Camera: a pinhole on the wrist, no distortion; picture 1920 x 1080 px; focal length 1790.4 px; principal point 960.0 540.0 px. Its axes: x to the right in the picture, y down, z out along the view. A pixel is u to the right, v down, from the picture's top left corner.
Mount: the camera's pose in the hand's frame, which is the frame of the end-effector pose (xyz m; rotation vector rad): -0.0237 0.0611 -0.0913 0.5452 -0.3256 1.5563
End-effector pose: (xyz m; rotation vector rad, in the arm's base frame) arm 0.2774 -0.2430 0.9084 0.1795 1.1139 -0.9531
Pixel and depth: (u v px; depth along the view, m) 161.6 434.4 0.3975
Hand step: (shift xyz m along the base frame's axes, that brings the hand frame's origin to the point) -0.1085 -0.2930 0.1193
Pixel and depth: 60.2 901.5 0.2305
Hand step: -0.0885 -0.1033 0.1052
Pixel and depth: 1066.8 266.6 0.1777
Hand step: 0.0291 -0.0624 0.0119
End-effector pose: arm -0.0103 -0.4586 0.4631 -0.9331 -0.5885 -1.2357
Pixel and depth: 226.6 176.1 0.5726
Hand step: -0.3421 0.1029 0.3866
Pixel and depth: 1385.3 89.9 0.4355
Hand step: 0.0025 0.1876 0.3021
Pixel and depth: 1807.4 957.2 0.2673
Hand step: 0.0332 0.2024 0.0630
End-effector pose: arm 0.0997 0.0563 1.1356 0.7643 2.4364 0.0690
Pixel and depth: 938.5 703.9 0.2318
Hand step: 0.0328 -0.0720 -0.0945
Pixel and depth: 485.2 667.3 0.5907
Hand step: -0.0273 -0.3496 -0.3634
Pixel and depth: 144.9 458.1 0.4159
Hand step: -0.1101 -0.2538 -0.2244
